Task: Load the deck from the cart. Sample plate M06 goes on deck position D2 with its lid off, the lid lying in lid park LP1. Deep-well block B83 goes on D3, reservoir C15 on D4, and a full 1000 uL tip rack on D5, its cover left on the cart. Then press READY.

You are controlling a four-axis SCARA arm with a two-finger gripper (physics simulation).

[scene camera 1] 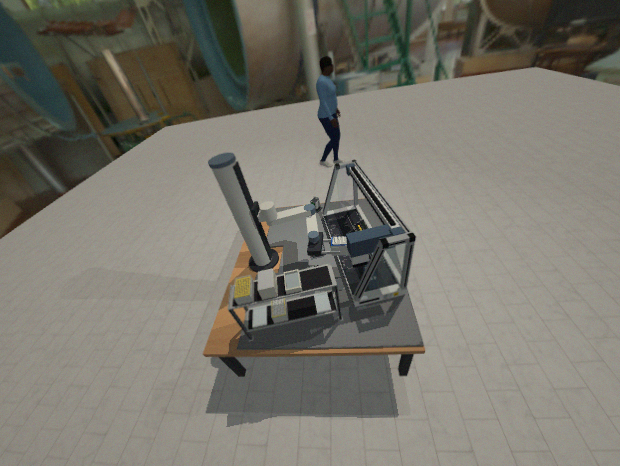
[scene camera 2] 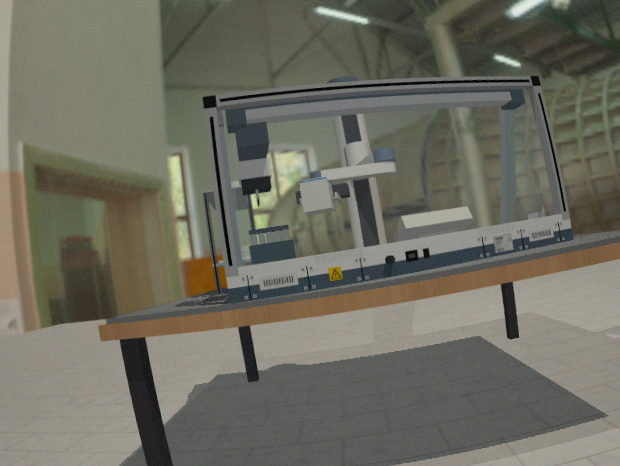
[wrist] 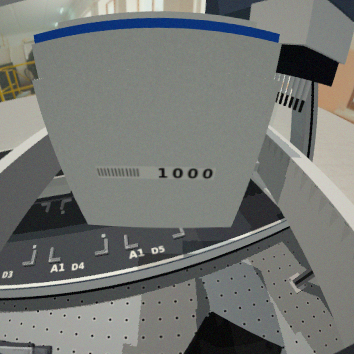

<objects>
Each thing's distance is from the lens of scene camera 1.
perforated grey table surface (scene camera 1: 391,321): 1.58 m
</objects>
